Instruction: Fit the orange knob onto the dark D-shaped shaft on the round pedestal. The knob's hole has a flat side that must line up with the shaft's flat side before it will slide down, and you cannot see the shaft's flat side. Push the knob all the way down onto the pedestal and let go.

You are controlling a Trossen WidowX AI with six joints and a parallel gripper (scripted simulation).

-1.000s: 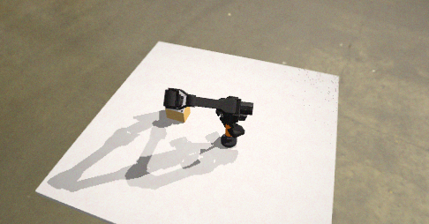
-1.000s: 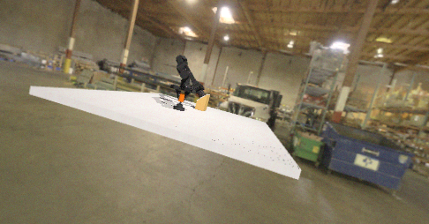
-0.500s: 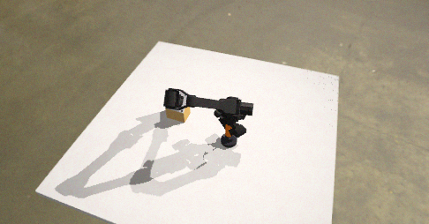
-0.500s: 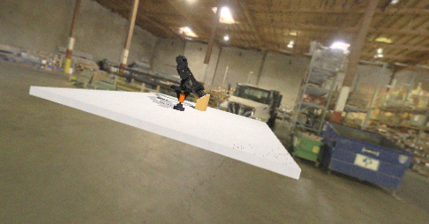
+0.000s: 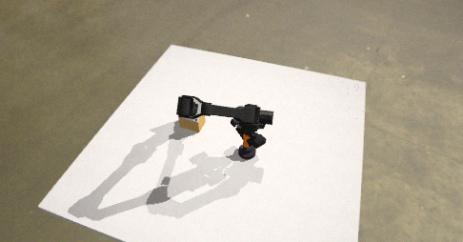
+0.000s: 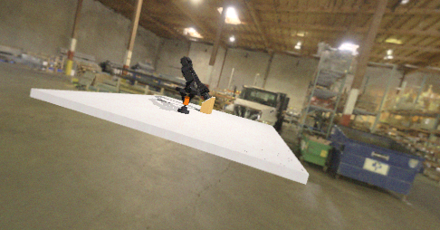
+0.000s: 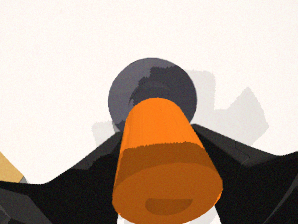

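My gripper tip is 2 cm below the orange knob. From my gripper tip the other things lie so: round pedestal 4 cm below.
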